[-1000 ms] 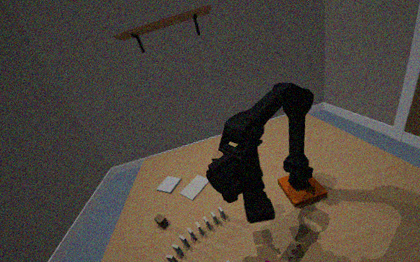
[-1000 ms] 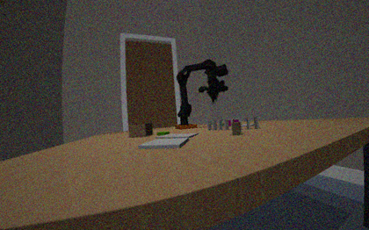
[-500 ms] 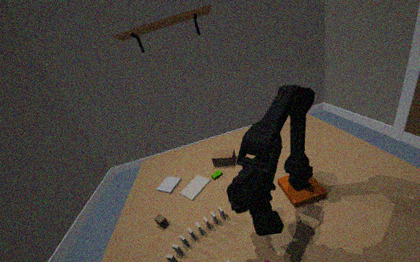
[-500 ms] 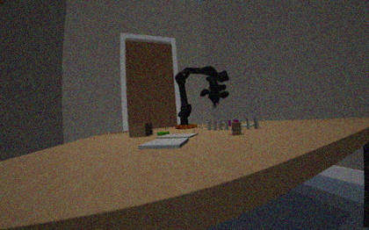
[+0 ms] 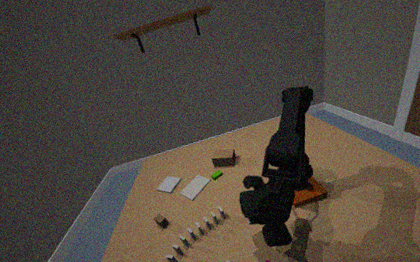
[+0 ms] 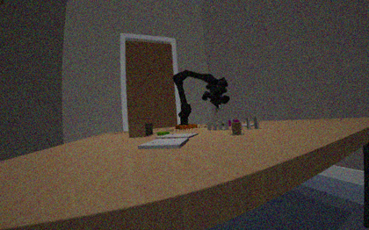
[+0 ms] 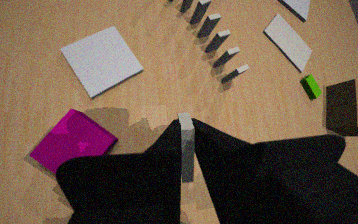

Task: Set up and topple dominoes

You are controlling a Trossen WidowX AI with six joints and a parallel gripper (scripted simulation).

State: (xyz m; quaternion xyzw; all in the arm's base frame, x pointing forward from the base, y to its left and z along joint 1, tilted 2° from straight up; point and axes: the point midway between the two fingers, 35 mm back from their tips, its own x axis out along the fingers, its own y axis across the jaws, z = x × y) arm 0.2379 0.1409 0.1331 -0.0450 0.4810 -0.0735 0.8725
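My gripper tip is 120 mm to the right of the magenta block, 100 mm above it and 10 mm past it. Also, from my gripper tip: green block: 380 mm to the right, 120 mm below, 50 mm ahead; white flat tile: 120 mm below, 120 mm ahead, 80 mm to the left; green bar: 130 mm to the left, 120 mm below, 120 mm behind.
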